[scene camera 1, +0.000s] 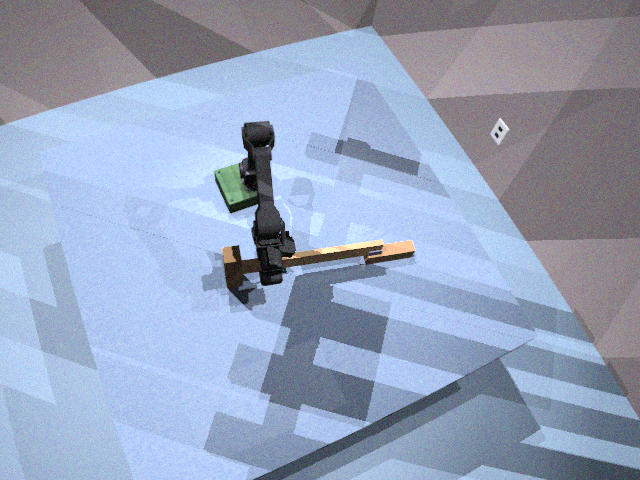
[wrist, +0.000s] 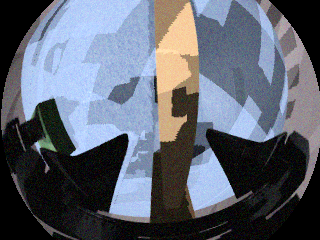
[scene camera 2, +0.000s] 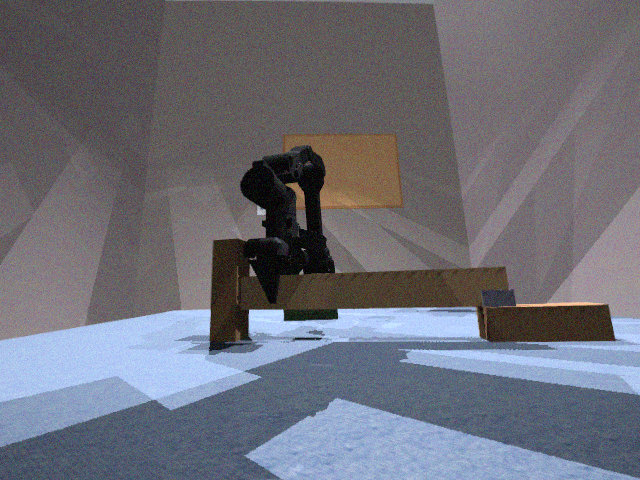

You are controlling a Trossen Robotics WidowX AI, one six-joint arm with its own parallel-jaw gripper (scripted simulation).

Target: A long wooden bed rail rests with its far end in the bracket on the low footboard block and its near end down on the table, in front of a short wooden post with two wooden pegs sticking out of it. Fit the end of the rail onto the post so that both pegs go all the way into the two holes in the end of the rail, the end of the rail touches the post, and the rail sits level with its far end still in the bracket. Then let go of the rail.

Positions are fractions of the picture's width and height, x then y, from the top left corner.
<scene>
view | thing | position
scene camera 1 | wooden rail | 0.56,0.52
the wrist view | gripper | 0.53,0.56
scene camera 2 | gripper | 0.44,0.63
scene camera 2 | wooden rail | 0.69,0.60
</scene>
